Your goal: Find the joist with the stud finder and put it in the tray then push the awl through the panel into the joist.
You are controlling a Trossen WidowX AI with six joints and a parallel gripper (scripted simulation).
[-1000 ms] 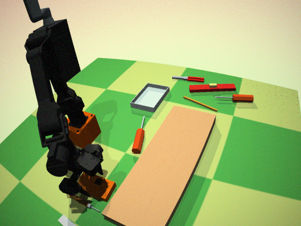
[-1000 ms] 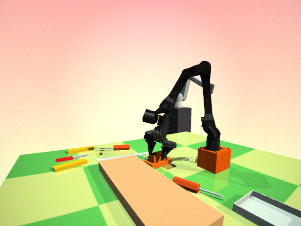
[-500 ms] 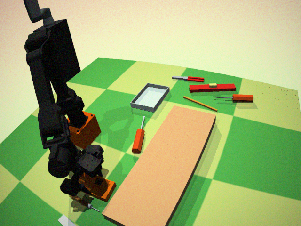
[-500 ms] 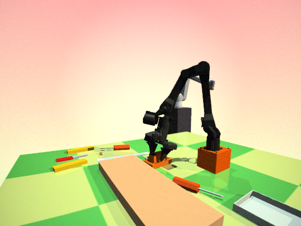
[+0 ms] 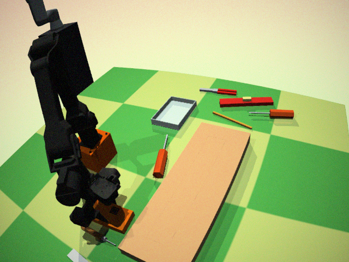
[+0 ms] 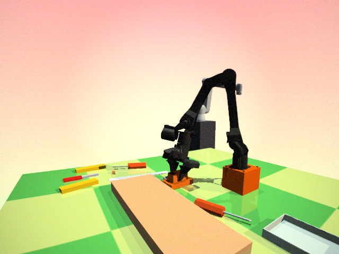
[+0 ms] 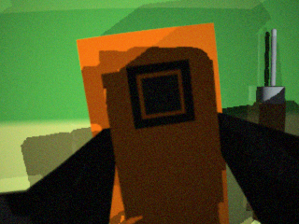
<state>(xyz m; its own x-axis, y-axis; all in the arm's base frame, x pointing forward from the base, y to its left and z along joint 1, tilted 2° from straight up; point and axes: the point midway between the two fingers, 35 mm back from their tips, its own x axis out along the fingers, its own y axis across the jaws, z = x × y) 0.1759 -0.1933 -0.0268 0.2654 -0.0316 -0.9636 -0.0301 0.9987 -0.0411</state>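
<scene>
My gripper tip is now 7 cm to the left of the awl and 2 cm above it. Round my gripper tip: orange stud finder: 2 cm above; then grey card: 8 cm ahead, 19 cm to the right, 3 cm below; then grey tray: 2 cm behind, 50 cm to the left, 1 cm below.
</scene>
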